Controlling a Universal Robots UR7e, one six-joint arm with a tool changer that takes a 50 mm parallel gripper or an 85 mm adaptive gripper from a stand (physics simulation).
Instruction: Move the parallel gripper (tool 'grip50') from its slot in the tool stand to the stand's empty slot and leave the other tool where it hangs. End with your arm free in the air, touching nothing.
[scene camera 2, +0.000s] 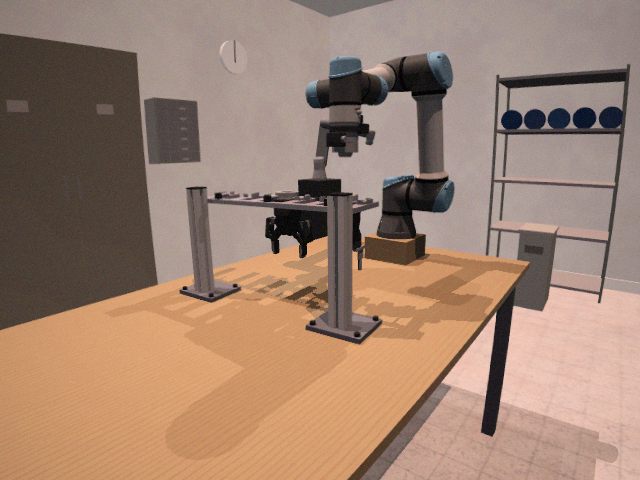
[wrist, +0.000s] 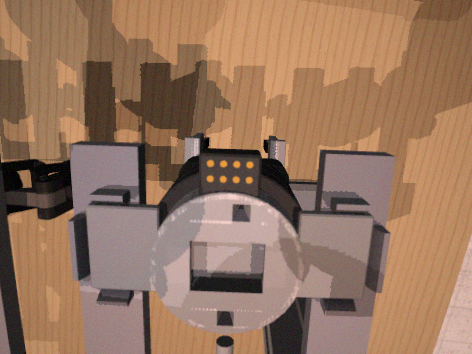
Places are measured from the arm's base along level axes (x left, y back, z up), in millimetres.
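Where they show: hand at its tool point: (scene camera 2: 344, 152); arm's base at its link origin: (scene camera 2: 396, 235).
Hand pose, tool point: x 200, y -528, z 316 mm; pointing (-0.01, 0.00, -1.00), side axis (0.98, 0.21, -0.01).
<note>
Each offset is from my tool point to the centre of the thing. "spot": to the spot under its first point. Level surfaces: height alone.
The bare tool coupling (scene camera 2: 346, 148) at the arm's wrist carries no gripper and is in the air above the right part of the tool stand (scene camera 2: 339, 268) (wrist: 112, 325). The parallel gripper (scene camera 2: 356, 222) (wrist: 230, 172) hangs in the stand at the right, partly hidden by the right post in the scene view. In the wrist view its round top plate @[spot: dx -22, dy -3, dz -102 mm] (wrist: 172, 265) lies between two prongs, with its fingers standing apart behind. The adaptive gripper (scene camera 2: 287, 227) (wrist: 47, 195) hangs beside it, with black fingers spread. No tool shows below the stand's left stretch in the scene view.
The stand's left post @[spot: dx -353, dy -213, dz -239 mm] (scene camera 2: 200, 242) rises from the wooden table @[dz -402 mm] (scene camera 2: 103, 372). A dark block (scene camera 2: 319, 186) with a grey upright part (scene camera 2: 318, 167) shows behind the stand's top. The arm's base stands on a wooden block (scene camera 2: 390, 249). A shelf rack (scene camera 2: 615, 175) is at the right.
</note>
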